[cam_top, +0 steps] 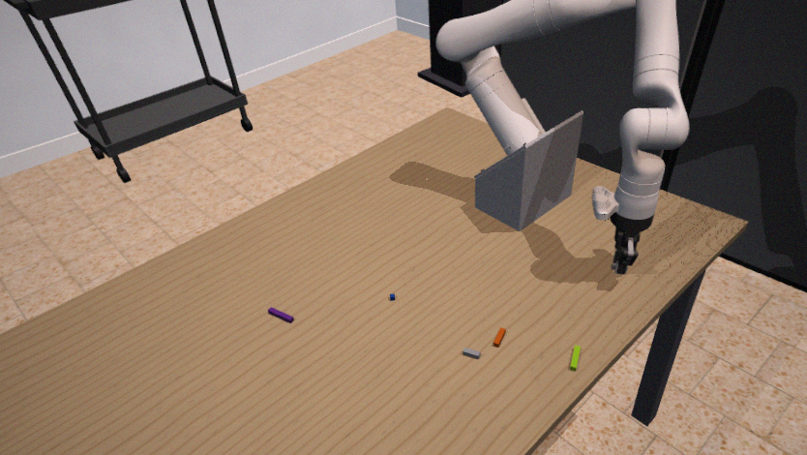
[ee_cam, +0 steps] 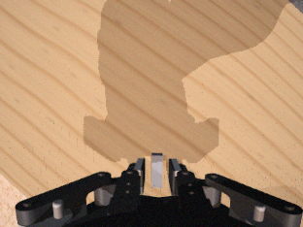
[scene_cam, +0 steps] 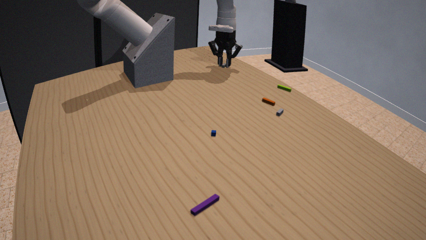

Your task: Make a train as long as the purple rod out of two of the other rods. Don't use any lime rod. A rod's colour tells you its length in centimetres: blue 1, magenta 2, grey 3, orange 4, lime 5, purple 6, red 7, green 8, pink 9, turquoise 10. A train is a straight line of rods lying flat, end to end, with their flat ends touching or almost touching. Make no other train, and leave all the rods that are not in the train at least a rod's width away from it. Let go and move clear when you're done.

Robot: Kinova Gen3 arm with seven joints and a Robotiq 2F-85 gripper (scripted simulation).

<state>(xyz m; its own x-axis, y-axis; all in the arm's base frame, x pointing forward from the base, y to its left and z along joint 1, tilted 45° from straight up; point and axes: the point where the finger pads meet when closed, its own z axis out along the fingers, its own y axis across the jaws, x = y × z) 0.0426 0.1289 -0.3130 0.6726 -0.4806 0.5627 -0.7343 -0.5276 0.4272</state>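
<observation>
My gripper is now 330 mm short of the orange rod, 20 mm to the left of it and 10 mm above it. The rest, counted from my hand: lime rod: 260 mm ahead, 100 mm to the left, 10 mm below; then purple rod: 630 mm ahead, 350 mm to the right, 10 mm below; then blue rod: 420 mm ahead, 240 mm to the right, 10 mm below.
</observation>
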